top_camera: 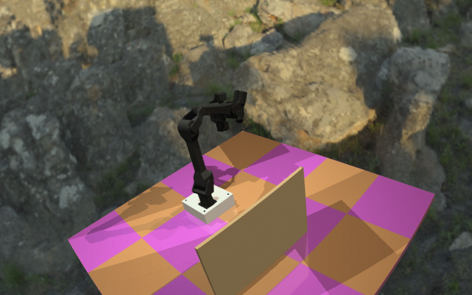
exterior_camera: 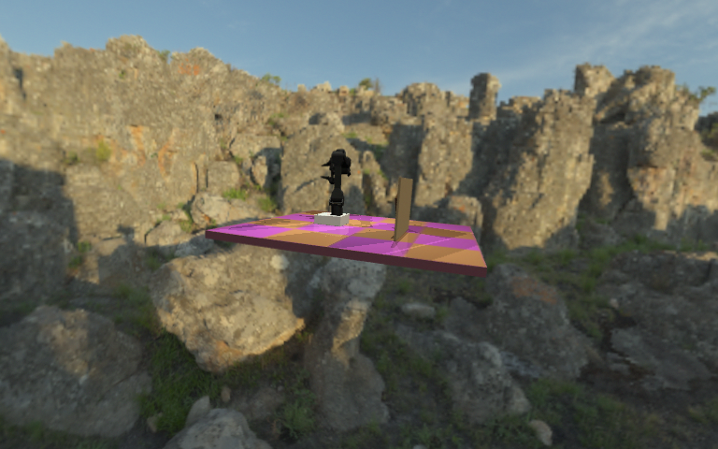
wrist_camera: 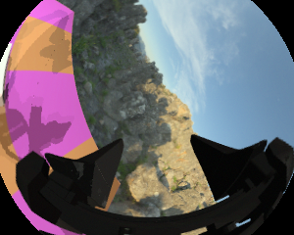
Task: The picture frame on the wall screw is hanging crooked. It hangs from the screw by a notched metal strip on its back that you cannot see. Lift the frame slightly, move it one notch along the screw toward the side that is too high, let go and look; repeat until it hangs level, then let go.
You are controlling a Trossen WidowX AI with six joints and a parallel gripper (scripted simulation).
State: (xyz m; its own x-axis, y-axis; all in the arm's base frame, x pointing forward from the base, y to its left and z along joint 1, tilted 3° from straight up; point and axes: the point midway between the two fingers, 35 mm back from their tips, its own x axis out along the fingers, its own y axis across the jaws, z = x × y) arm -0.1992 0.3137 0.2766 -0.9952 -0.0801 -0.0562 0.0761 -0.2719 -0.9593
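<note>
Right now my gripper tip is 660 mm short of the picture frame, 380 mm to the left of it and 150 mm above it. From my gripper tip the other things lie so: wall panel 670 mm ahead, 400 mm to the right, 170 mm below.
</note>
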